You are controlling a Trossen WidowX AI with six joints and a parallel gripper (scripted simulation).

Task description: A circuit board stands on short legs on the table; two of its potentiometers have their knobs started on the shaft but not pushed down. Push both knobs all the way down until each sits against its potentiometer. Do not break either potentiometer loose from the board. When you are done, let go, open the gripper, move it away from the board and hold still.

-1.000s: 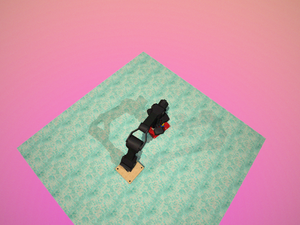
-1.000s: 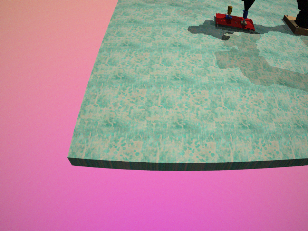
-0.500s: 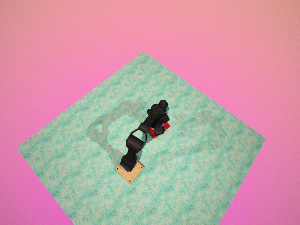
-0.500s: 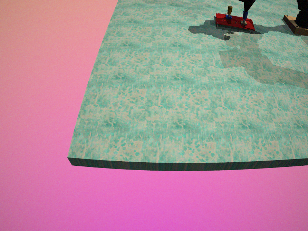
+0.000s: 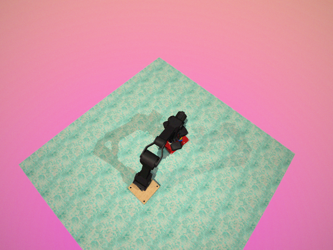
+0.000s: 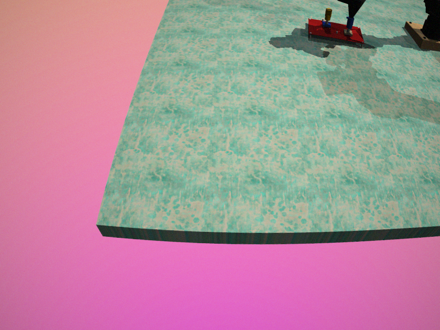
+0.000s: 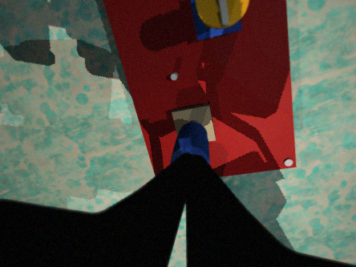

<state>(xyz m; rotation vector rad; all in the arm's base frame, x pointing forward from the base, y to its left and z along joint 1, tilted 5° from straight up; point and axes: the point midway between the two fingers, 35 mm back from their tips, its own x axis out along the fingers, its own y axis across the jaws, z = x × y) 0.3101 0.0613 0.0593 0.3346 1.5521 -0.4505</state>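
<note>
The tan potentiometer is 3 cm below my gripper tip. Also, from my gripper tip: blue potentiometer: 6 cm ahead, 3 cm to the right, 2 cm below.
</note>
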